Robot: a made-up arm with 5 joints. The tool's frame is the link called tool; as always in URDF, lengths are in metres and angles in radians. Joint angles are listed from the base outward.
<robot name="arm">
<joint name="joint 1" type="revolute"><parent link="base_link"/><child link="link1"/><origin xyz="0 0 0.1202"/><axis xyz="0 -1 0"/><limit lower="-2.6" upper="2.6"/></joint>
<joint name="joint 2" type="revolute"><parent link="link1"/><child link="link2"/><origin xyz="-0.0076 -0.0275 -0.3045"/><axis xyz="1 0 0"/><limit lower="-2.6" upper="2.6"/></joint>
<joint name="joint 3" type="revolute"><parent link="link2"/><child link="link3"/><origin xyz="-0.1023 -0.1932 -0.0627"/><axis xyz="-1 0 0"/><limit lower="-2.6" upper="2.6"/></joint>
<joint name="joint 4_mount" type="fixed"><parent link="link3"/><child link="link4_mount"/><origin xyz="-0.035 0.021 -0.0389"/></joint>
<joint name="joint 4" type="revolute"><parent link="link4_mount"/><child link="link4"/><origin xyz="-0.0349 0.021 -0.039"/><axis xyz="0 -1 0"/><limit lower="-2.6" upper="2.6"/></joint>
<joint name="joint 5" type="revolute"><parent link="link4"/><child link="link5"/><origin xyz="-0.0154 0.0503 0.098"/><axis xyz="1 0 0"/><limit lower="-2.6" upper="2.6"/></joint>
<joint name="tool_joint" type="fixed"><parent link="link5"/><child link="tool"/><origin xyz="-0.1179 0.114 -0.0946"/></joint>
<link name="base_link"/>
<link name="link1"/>
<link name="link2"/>
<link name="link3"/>
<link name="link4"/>
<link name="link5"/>
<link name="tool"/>
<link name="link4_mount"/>
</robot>
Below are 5 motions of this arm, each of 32 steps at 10 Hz.
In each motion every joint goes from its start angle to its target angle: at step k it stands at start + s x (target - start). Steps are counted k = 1, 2, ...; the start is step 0. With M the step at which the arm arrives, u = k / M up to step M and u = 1 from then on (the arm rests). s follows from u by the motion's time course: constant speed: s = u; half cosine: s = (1 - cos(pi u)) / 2; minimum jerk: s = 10 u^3 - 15 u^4 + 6 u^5.
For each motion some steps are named. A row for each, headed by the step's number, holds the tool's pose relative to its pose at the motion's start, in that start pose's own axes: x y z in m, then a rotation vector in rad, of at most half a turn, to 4 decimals.
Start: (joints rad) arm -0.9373 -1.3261 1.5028 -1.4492 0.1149
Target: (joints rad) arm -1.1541 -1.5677 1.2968 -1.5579 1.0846
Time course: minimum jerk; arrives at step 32
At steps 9, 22, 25, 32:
9: 0.0069 0.0031 0.0108 0.1252 -0.0141 -0.0013
22: 0.0324 -0.0123 0.0822 0.7404 -0.0846 0.0183
25: 0.0349 -0.0197 0.0947 0.8371 -0.0953 0.0255
32: 0.0364 -0.0256 0.1033 0.9036 -0.1026 0.0311

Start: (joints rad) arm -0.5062 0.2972 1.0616 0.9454 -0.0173
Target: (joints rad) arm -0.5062 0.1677 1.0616 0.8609 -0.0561
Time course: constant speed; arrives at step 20
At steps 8, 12, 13, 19, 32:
8: -0.0064 -0.0215 -0.0023 -0.0465 0.0327 0.0423
12: -0.0092 -0.0324 -0.0031 -0.0703 0.0489 0.0633
13: -0.0099 -0.0351 -0.0033 -0.0763 0.0529 0.0685
19: -0.0135 -0.0515 -0.0042 -0.1128 0.0767 0.0996
32: -0.0141 -0.0542 -0.0043 -0.1189 0.0806 0.1048

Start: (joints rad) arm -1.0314 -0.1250 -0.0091 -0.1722 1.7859
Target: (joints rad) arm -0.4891 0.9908 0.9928 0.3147 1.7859
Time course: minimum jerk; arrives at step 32
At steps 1, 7, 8, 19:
1: 0.0000 -0.0001 0.0000 0.0000 0.0001 0.0003
7: 0.0046 -0.0288 0.0007 0.0089 0.0130 0.0742
8: 0.0071 -0.0407 0.0005 0.0126 0.0184 0.1047
19: 0.1123 -0.2458 -0.0433 0.0770 0.1199 0.6802

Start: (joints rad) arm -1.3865 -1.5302 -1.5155 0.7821 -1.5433
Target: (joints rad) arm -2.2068 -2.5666 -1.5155 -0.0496 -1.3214
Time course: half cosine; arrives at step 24
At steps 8, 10, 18, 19, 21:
8: 0.0189 -0.1129 0.0160 -0.1290 -0.1629 0.4196
10: 0.0375 -0.1626 0.0279 -0.1955 -0.2355 0.6203
18: 0.1467 -0.3157 0.0993 -0.5243 -0.5114 1.3653
19: 0.1574 -0.3257 0.1070 -0.5603 -0.5366 1.4239
21: 0.1733 -0.3398 0.1188 -0.6172 -0.5752 1.5092

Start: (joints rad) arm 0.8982 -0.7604 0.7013 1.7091 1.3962
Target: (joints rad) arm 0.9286 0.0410 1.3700 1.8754 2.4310
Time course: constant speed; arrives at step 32
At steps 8, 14, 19, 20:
8: -0.0216 0.0212 -0.0157 0.2459 -0.0335 0.0412
14: -0.0349 0.0307 -0.0272 0.4293 -0.0514 0.0779
19: -0.0438 0.0341 -0.0369 0.5813 -0.0609 0.1118
20: -0.0453 0.0343 -0.0388 0.6116 -0.0622 0.1189

